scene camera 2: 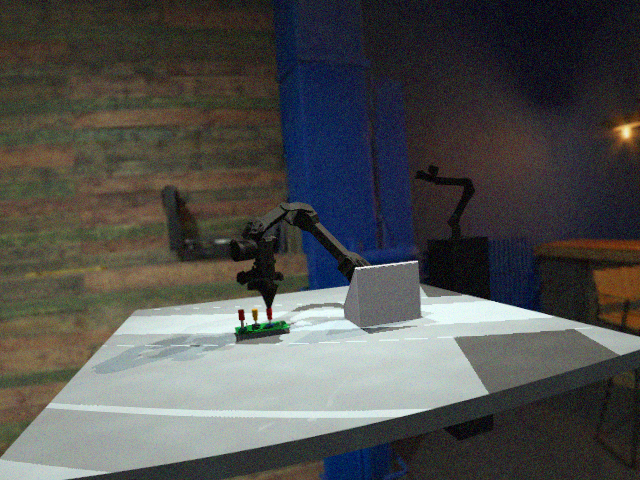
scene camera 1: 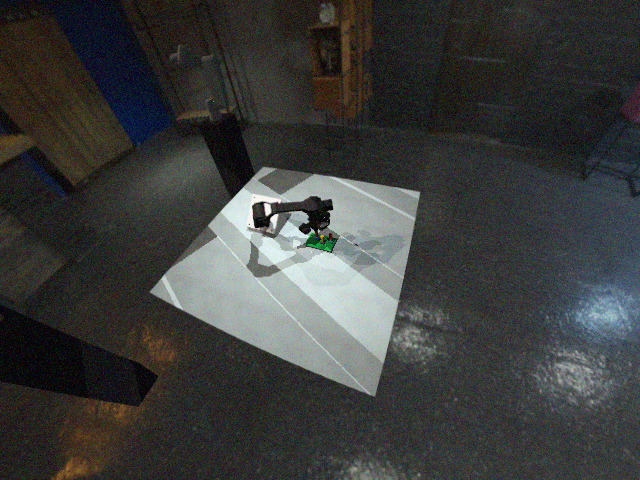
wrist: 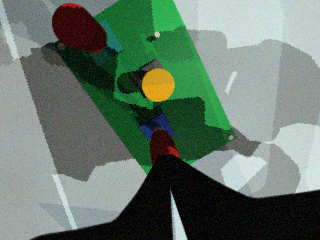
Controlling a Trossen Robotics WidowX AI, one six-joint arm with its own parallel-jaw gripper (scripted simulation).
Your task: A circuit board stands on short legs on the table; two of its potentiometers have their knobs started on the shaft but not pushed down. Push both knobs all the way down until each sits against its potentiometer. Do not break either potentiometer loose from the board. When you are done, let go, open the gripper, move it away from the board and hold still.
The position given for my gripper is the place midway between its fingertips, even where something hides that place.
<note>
My gripper (scene camera 2: 269, 308) is shut, with nothing in its grasp. Further things: a yellow knob (wrist: 158, 84).
My gripper shows as well in the wrist view (wrist: 165, 161).
</note>
